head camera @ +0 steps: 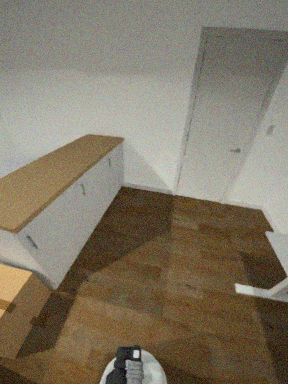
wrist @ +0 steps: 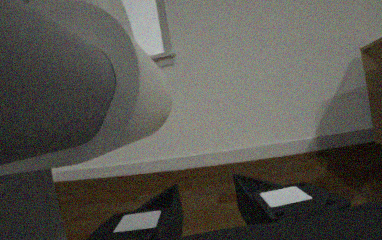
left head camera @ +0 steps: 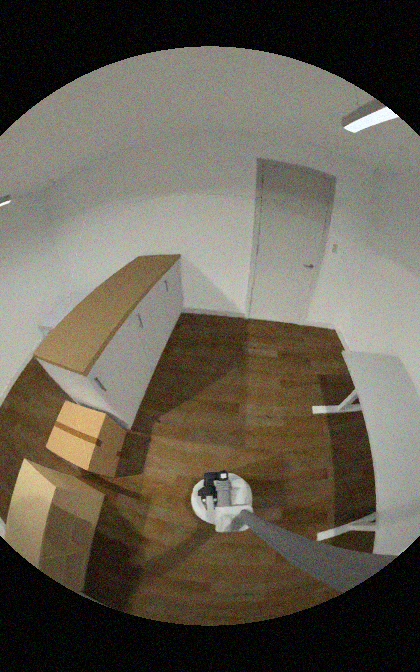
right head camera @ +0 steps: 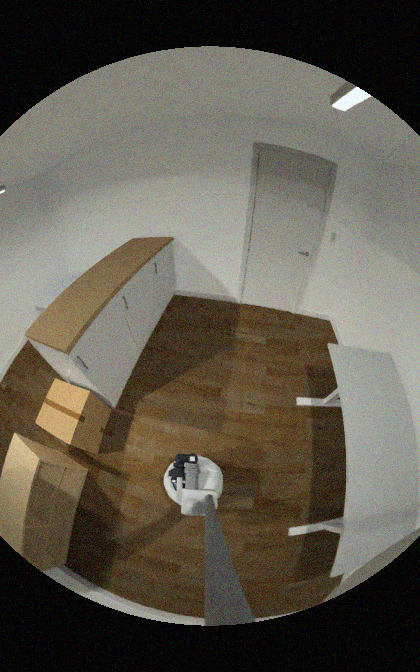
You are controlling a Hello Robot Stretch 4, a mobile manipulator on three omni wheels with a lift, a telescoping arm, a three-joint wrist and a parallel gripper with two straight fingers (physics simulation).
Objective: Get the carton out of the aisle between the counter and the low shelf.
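Places are measured from the robot's base along level axes (x right, y back, z down), in metres.
Where they show: gripper, fingertip midpoint: point(wrist: 208, 195).
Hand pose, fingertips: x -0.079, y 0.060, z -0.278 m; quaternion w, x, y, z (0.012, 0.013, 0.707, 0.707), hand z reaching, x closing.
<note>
After its pixels a point has its place.
A tan carton with a brown tape strip point(head camera: 12, 281) {x -0.928, y -0.456, z -0.378 m} point(left head camera: 82, 424) point(right head camera: 67, 397) stands on the floor at the left, between the near end of the white counter with a wooden top point(head camera: 60, 172) {x -0.769, y -1.178, z -0.883 m} point(left head camera: 115, 305) point(right head camera: 100, 285) and the low wooden shelf point(left head camera: 31, 510) point(right head camera: 21, 482). The carton lies to the left of my folded arm and wrist, well apart from them. My gripper point(wrist: 208, 195) {x -0.079, y 0.060, z -0.278 m} is open, with bare floor and wall showing between its fingers in the wrist view. The carton does not show in the wrist view.
A white table point(head camera: 281, 247) {x 0.960, y -0.676, z -0.693 m} point(left head camera: 395, 450) point(right head camera: 380, 450) with splayed legs stands on the right. A closed door point(head camera: 225, 115) {x 0.912, y -2.083, z -1.300 m} point(left head camera: 292, 240) point(right head camera: 287, 220) is in the far wall. Shadows of the furniture lie across the wooden floor point(head camera: 135, 300) {x -0.036, y -0.536, z 0.027 m} point(left head camera: 200, 440) point(right head camera: 175, 425).
</note>
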